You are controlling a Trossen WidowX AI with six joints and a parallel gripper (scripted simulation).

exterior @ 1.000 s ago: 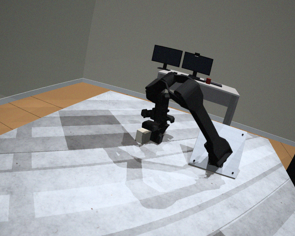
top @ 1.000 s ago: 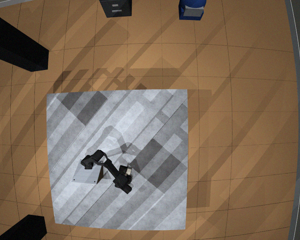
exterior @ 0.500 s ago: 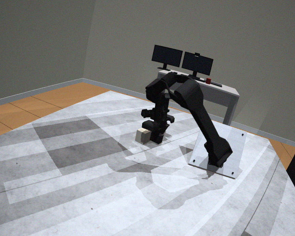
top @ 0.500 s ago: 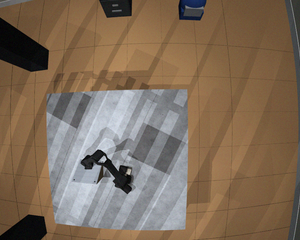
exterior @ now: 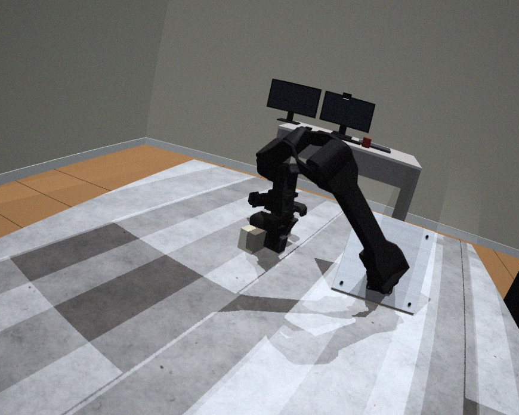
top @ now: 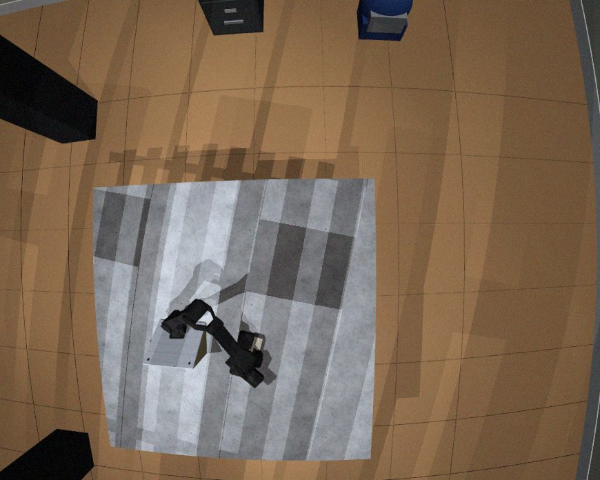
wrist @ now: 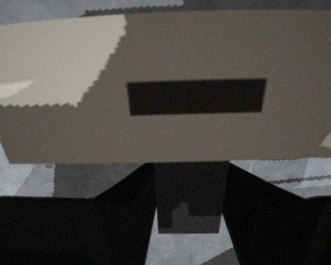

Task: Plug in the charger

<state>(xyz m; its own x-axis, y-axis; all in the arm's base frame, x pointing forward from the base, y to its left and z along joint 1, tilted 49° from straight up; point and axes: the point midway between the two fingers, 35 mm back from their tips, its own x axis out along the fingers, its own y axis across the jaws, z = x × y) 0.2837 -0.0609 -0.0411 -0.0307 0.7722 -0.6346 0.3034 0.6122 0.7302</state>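
My gripper tip is 20 mm short of the two-prong charger, 10 mm to the left of it and 10 mm below it.
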